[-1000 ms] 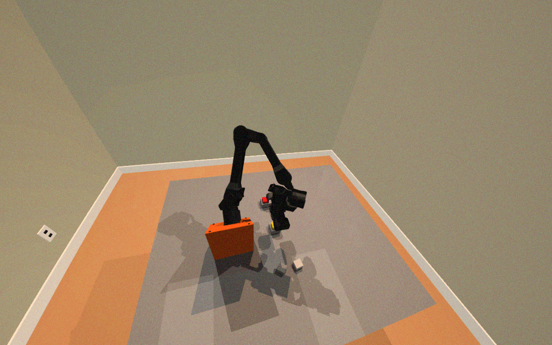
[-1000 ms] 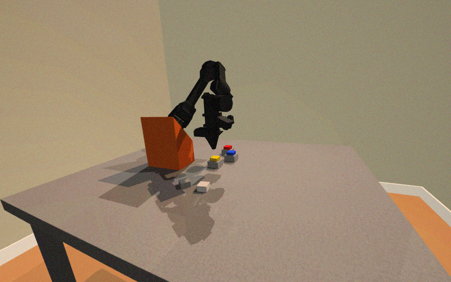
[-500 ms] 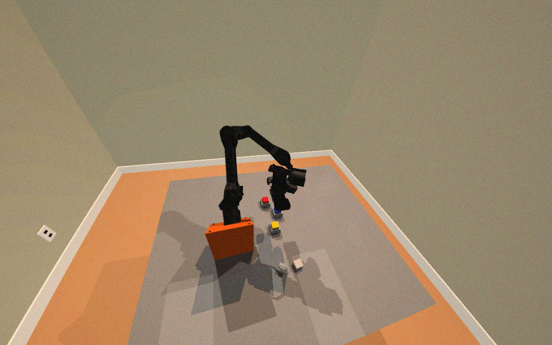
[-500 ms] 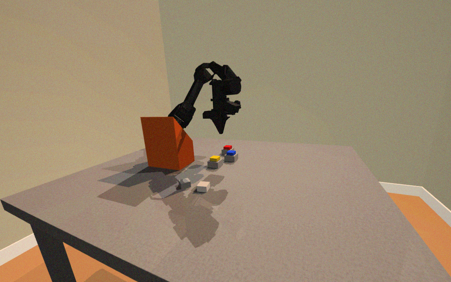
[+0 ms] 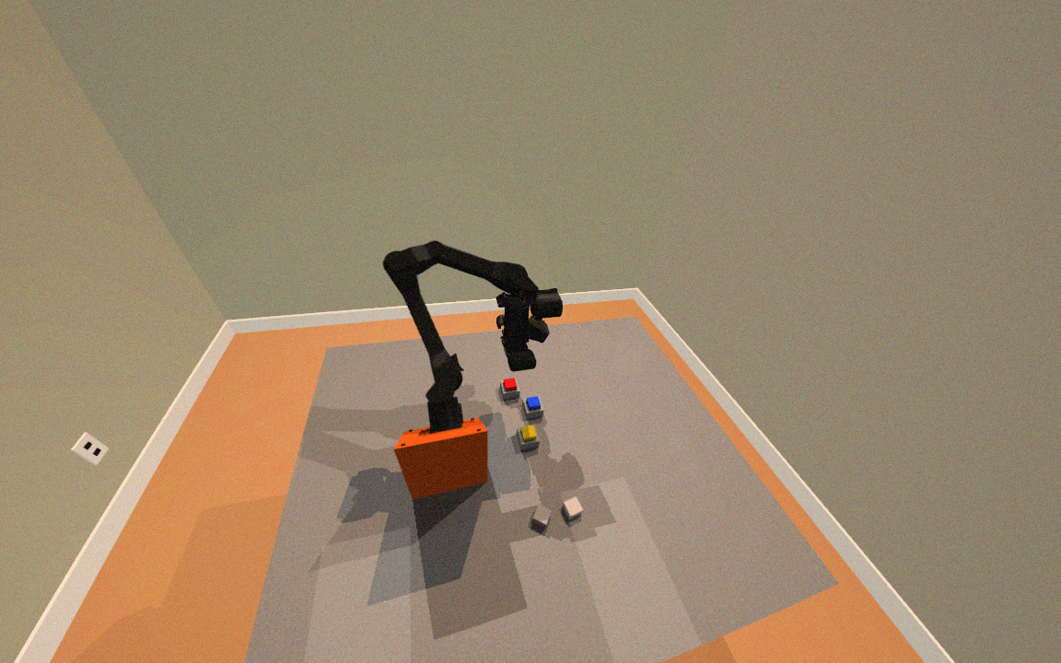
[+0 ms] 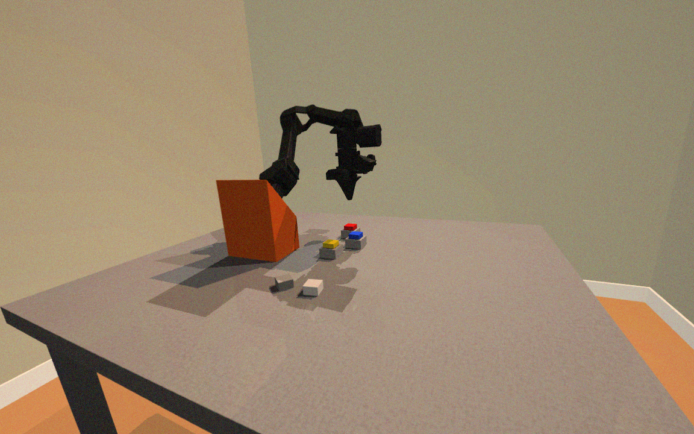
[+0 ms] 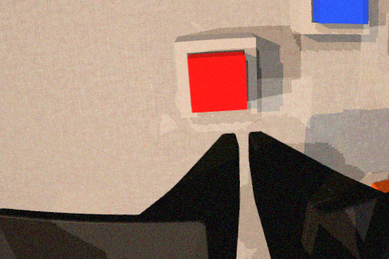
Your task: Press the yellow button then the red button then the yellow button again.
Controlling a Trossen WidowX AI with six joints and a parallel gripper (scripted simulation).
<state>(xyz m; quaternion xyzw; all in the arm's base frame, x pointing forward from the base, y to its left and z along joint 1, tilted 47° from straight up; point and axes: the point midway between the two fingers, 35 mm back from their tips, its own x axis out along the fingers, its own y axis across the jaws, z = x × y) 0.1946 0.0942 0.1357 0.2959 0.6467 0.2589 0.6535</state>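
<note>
My gripper tip is 90 mm above the red button. From my gripper tip the other things lie so: blue button (90 mm below, 70 mm to the right, 40 mm ahead); then yellow button (160 mm to the right, 90 mm below); then grey block (350 mm to the right, 110 mm below, 30 mm behind).
</note>
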